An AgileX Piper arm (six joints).
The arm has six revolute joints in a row. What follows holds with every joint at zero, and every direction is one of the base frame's.
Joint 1 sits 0.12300 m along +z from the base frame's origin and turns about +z.
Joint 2 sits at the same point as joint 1 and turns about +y.
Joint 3 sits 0.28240 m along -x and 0.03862 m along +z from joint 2 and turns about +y.
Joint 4 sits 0.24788 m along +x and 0.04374 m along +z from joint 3 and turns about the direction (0.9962, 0, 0.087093).
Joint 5 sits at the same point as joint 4 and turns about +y.
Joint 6 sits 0.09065 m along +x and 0.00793 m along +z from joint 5 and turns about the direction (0.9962, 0, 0.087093).
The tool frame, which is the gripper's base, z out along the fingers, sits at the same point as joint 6; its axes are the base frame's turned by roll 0.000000, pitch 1.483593 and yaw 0.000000 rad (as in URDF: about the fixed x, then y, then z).
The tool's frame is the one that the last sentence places.
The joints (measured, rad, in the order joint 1, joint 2, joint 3, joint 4, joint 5, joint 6), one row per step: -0.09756, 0.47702, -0.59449, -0.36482, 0.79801, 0.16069; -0.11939, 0.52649, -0.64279, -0.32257, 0.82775, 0.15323; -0.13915, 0.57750, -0.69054, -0.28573, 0.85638, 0.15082; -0.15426, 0.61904, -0.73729, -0.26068, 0.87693, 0.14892; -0.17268, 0.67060, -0.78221, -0.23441, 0.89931, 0.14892; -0.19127, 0.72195, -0.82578, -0.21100, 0.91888, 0.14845; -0.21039, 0.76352, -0.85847, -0.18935, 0.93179, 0.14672; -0.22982, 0.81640, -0.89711, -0.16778, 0.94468, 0.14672; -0.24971, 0.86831, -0.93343, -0.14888, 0.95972, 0.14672; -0.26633, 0.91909, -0.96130, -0.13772, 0.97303, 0.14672; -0.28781, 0.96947, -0.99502, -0.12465, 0.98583, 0.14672; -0.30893, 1.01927, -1.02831, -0.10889, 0.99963, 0.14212; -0.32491, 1.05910, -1.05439, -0.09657, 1.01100, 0.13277; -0.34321, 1.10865, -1.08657, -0.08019, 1.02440, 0.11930; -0.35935, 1.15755, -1.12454, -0.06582, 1.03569, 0.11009; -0.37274, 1.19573, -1.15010, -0.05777, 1.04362, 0.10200
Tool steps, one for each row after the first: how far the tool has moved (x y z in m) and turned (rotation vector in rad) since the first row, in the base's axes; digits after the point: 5 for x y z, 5 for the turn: 0.00653, -0.00059, 0.00793, 0.04048, 0.02677, -0.01912; 0.01395, -0.00153, 0.01539, 0.08010, 0.05299, -0.03853; 0.02034, -0.00265, 0.02392, 0.10635, 0.06419, -0.05267; 0.02906, -0.00462, 0.03031, 0.13742, 0.08762, -0.07144; 0.03828, -0.00713, 0.03607, 0.16536, 0.10963, -0.08974; 0.04609, -0.00978, 0.03972, 0.18991, 0.12665, -0.10630; 0.05663, -0.01340, 0.04327, 0.21690, 0.14792, -0.12456; 0.06697, -0.01768, 0.04556, 0.24251, 0.17246, -0.14458; 0.07726, -0.02239, 0.04506, 0.26187, 0.20377, -0.16366; 0.08738, -0.02817, 0.04585, 0.28281, 0.22723, -0.18628; 0.09739, -0.03412, 0.04594, 0.30387, 0.25218, -0.20498; 0.10541, -0.03907, 0.04543, 0.31712, 0.27472, -0.21531; 0.11553, -0.04525, 0.04422, 0.33371, 0.30256, -0.22461; 0.12593, -0.05162, 0.04442, 0.34943, 0.32114, -0.23374; 0.13376, -0.05722, 0.04299, 0.35935, 0.33939, -0.24198
